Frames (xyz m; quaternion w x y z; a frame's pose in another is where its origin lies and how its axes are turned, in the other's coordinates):
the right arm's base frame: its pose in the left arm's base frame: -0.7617 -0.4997 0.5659 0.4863 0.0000 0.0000 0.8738
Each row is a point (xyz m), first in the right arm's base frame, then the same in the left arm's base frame.
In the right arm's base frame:
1: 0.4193 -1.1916 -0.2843
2: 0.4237 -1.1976 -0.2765
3: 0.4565 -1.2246 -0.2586
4: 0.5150 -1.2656 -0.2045
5: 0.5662 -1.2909 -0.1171
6: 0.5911 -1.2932 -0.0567
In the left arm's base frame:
1: 0.0300 0.4847 0.2816
2: 0.0328 0.4916 0.2894
3: 0.0384 0.5337 0.3073
4: 0.0424 0.6050 0.3614
5: 0.0370 0.6618 0.4488
6: 0.0258 0.6842 0.5092

